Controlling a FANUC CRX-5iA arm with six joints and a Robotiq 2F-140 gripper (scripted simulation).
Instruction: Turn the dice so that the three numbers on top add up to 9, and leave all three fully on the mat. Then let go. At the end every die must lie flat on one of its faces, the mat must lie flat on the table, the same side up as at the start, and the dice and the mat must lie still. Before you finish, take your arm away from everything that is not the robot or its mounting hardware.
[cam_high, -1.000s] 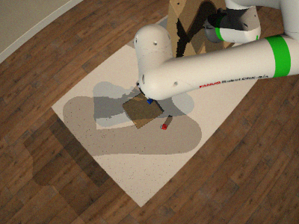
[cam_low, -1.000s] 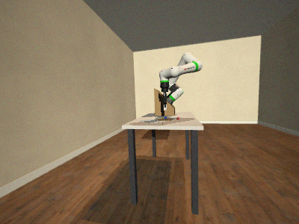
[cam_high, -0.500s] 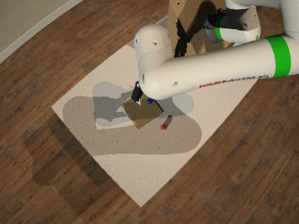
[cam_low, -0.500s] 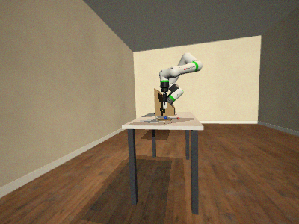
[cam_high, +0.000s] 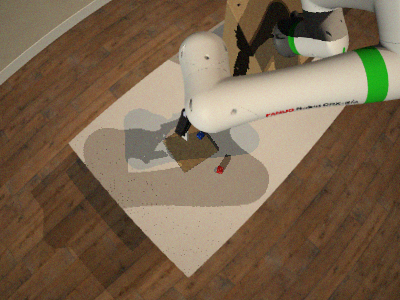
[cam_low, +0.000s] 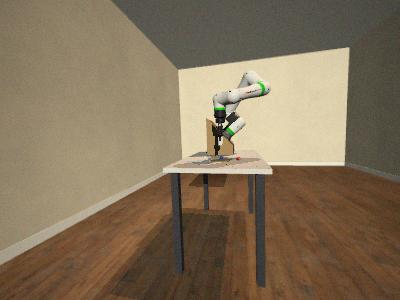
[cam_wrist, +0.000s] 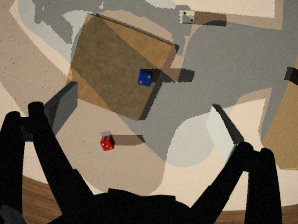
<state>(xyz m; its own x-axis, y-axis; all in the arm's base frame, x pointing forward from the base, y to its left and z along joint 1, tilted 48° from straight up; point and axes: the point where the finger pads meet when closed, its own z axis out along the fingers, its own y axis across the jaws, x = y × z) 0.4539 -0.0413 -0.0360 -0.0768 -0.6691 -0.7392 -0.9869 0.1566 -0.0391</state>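
Right now the white die is 5 cm behind my hand, 10 cm to the right of it and 12 cm below it. Round my hand: mat (5 cm ahead, 13 cm below); then blue die (11 cm below); then red die (6 cm ahead, 13 cm to the left, 12 cm below).
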